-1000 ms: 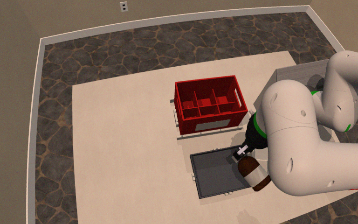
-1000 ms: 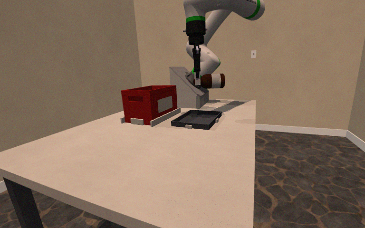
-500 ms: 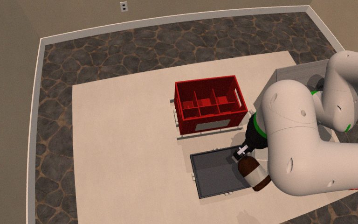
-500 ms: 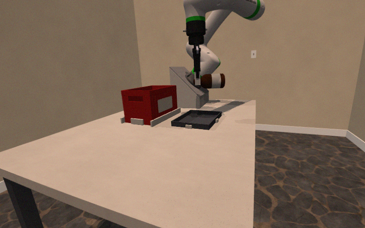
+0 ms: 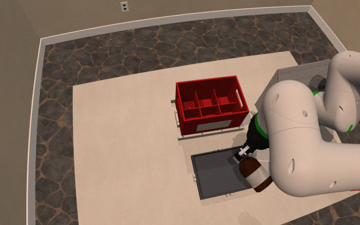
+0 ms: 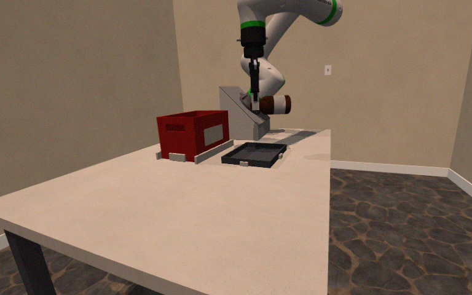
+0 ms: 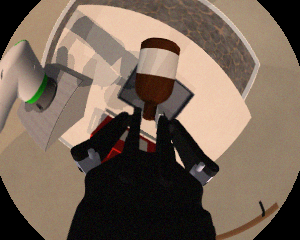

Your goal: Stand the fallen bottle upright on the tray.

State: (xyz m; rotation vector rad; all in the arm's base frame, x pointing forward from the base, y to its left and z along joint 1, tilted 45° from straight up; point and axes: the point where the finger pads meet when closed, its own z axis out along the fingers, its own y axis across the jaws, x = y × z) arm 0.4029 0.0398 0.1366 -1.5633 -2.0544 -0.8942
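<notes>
Right now my hand is 2 cm past the brown bottle, 5 cm to the right of it and 2 cm above it. From my hand the other things lie so: red crate 1 cm behind, 27 cm to the right, 14 cm below; dark grey tray 2 cm ahead, 21 cm below.
</notes>
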